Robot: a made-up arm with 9 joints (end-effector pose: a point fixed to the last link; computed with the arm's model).
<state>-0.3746 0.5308 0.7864 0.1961 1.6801 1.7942 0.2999 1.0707 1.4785</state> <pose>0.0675 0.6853 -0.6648 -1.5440 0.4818 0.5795</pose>
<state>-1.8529 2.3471 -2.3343 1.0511 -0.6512 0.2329 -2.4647 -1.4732 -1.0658</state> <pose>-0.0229 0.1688 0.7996 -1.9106 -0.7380 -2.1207</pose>
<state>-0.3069 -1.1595 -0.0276 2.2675 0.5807 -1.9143 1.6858 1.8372 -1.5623</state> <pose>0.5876 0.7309 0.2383 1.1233 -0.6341 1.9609</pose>
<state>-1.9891 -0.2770 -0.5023 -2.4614 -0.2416 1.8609 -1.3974 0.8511 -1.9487</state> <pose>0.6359 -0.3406 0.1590 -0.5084 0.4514 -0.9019</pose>
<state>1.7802 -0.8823 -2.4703 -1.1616 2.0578 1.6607 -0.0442 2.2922 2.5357</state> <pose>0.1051 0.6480 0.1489 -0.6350 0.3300 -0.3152</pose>
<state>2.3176 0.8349 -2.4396 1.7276 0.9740 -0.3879 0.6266 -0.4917 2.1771</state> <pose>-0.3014 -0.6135 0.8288 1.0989 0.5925 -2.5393</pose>
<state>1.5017 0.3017 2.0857 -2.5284 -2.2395 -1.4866 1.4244 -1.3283 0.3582</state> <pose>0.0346 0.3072 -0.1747 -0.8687 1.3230 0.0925</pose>
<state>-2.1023 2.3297 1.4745 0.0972 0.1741 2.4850 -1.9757 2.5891 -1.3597</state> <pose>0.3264 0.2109 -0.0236 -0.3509 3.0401 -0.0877</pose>
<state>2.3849 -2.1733 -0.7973 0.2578 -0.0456 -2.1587 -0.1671 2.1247 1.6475</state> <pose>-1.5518 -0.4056 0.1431 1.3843 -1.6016 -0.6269</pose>
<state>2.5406 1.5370 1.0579 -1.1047 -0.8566 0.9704 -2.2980 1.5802 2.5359</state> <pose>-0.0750 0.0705 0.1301 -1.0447 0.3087 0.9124</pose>
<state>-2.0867 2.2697 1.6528 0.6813 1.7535 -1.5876 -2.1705 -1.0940 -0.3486</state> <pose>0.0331 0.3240 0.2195 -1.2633 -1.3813 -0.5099</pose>
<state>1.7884 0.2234 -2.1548 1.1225 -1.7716 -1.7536 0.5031 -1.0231 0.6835</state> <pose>-0.0480 -0.6913 0.0159 0.8181 0.1936 2.1485</pose>
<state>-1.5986 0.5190 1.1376 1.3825 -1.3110 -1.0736 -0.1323 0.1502 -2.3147</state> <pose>-0.1589 -0.3473 -0.7583 0.5433 -1.3302 -0.8910</pose>
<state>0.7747 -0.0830 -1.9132 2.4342 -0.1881 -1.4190 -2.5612 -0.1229 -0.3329</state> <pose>-0.4934 -0.1709 -0.1634 -0.6852 -0.7244 0.5567</pose>
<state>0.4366 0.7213 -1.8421 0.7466 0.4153 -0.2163 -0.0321 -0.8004 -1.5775</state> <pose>-0.9780 0.1181 0.0808 2.0979 1.2281 -0.3855</pose>
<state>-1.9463 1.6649 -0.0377 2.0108 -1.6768 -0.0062 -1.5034 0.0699 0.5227</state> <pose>0.7531 0.3449 0.4071 0.6195 -0.1460 -0.2269</pose>
